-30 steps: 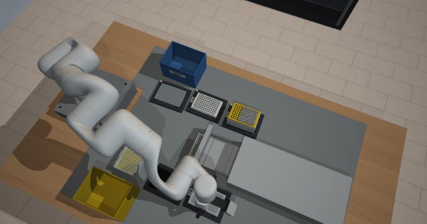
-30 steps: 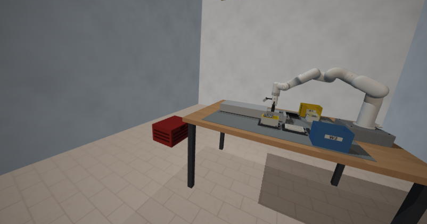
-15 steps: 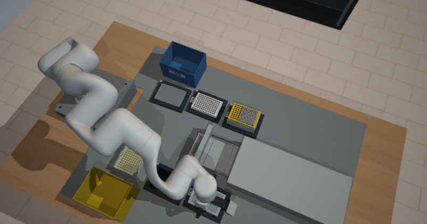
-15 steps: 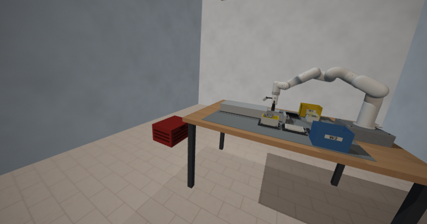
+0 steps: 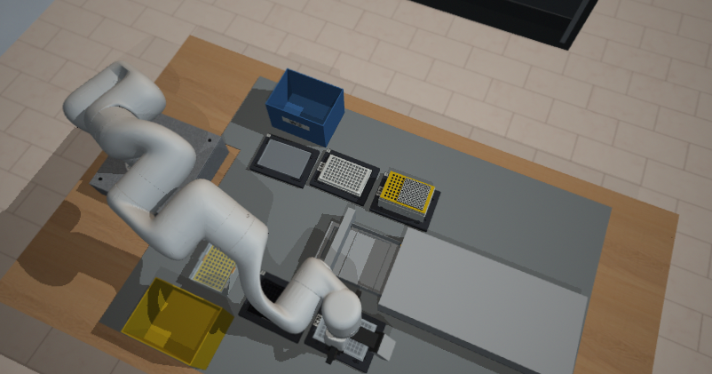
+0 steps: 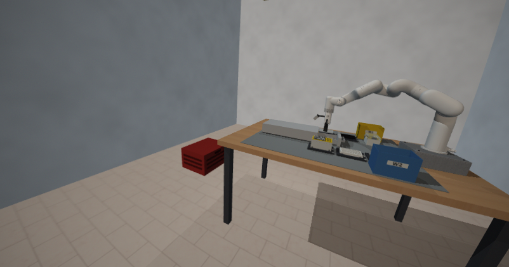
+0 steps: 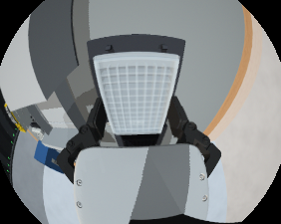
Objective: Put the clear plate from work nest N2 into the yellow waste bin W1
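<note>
Right now my hand is 330 mm past the yellow waste bin W1, 190 mm to the left of it and 10 mm above it. Round my hand: black plate (170 mm behind, 30 mm to the right, 30 mm below); then drawer (20 mm behind, 180 mm to the left, 30 mm below); then clear plate (10 mm below).
</note>
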